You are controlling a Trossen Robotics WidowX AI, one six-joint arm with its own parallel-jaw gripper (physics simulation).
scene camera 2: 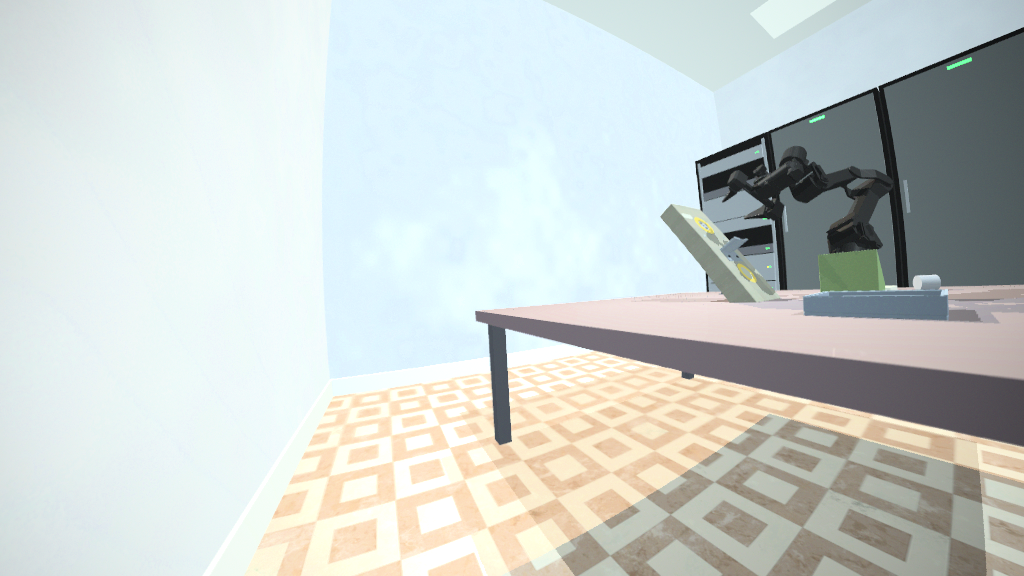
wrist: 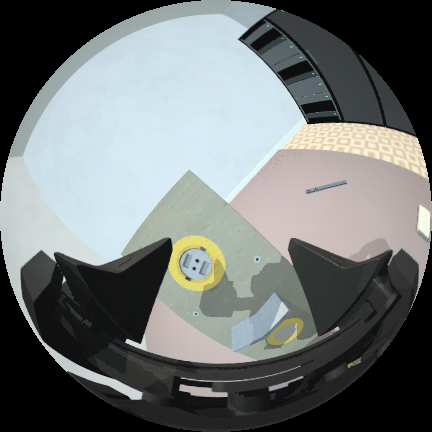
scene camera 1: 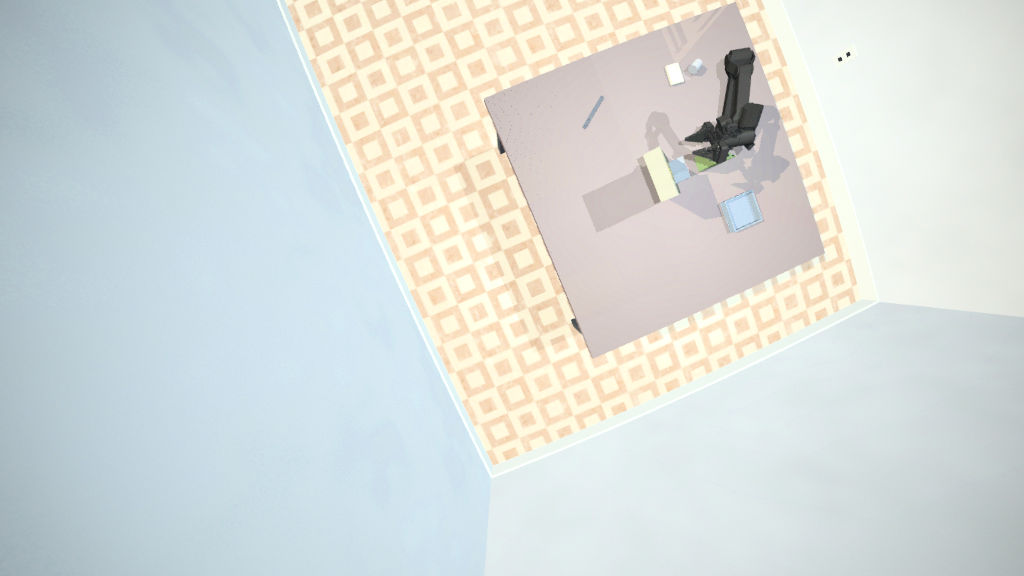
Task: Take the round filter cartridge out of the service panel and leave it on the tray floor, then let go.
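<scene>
The service panel (scene camera 1: 662, 174) (scene camera 2: 698, 250) (wrist: 190, 200) stands tilted on the table. The round filter cartridge (scene camera 2: 704, 226) (wrist: 196, 263), a grey-blue disc with two raised blocks, sits in the panel inside the upper yellow ring. My gripper (scene camera 1: 687, 144) (scene camera 2: 736, 208) (wrist: 232, 244) is wide open and empty, in front of the panel and apart from it. In the wrist view the cartridge lies near the left finger, left of the middle of the gap. The light blue tray (scene camera 1: 742, 212) (scene camera 2: 877, 304) is on the table, with no cartridge showing in it.
A grey-blue bracket (scene camera 1: 678, 170) (scene camera 2: 733, 247) (wrist: 257, 322) juts from the panel beside a lower yellow ring. A green block (scene camera 2: 852, 270) stands behind the tray in scene camera 2. A white cylinder (scene camera 1: 696, 67) (scene camera 2: 926, 281), white box (scene camera 1: 674, 74) (wrist: 423, 220) and grey bar (scene camera 1: 592, 112) (wrist: 326, 187) lie on the table.
</scene>
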